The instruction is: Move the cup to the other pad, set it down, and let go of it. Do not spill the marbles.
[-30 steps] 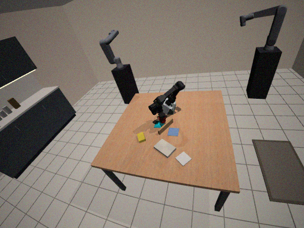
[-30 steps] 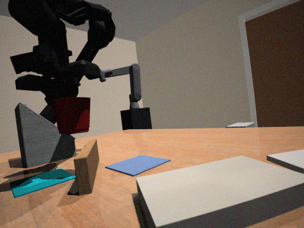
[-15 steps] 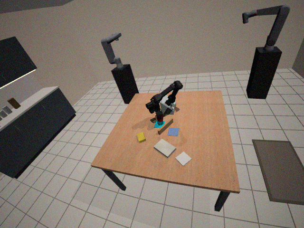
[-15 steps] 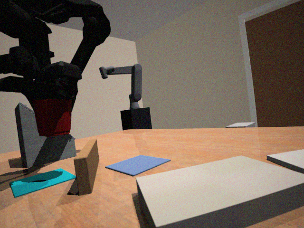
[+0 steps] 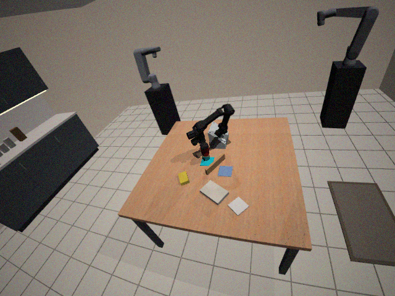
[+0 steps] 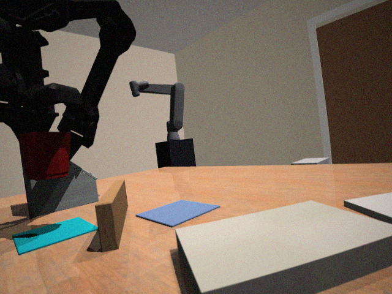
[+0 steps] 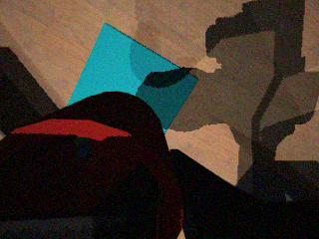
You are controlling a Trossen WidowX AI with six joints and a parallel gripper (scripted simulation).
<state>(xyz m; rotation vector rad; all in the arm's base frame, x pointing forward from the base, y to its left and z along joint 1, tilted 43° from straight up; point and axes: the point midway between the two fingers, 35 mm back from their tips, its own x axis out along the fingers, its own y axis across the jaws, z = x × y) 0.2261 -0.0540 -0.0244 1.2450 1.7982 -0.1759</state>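
Now: the green marble 4 cm ahead of my gripper tip, 3 cm to the left of it and 2 cm below it. Round my gripper tip: cyan pad (13 cm below, 2 cm ahead, 1 cm to the left); red cup (2 cm to the left, 2 cm ahead); brown wooden block (11 cm to the left, 11 cm below, 6 cm ahead).
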